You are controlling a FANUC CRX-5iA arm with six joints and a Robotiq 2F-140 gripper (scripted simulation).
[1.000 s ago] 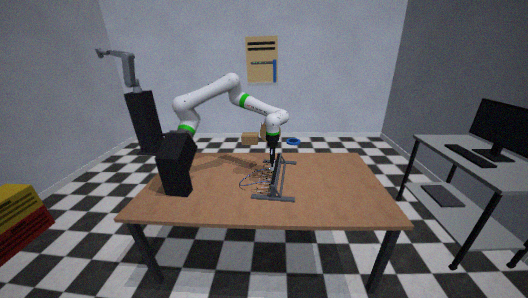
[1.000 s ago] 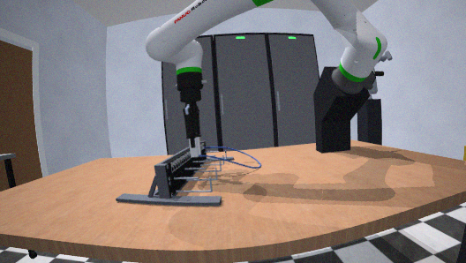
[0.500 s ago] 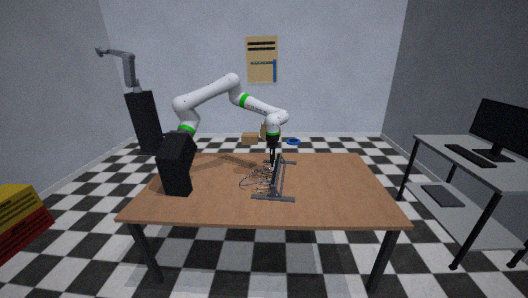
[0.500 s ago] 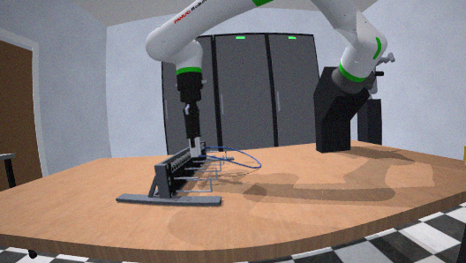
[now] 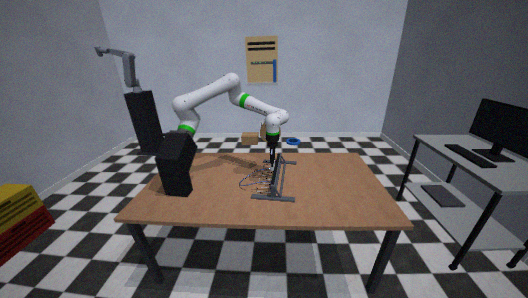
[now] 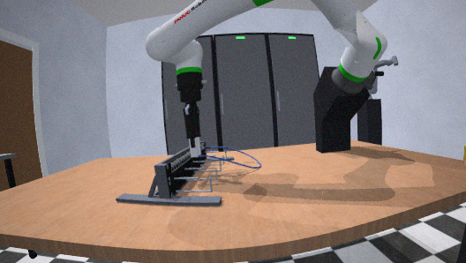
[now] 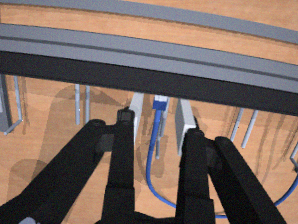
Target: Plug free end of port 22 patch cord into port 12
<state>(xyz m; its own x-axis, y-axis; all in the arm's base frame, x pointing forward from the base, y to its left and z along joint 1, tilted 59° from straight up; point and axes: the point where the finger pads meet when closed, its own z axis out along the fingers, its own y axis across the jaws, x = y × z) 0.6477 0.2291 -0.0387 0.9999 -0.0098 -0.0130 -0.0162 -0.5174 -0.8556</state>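
My gripper is now 10 mm short of the white plug and 30 mm above it.
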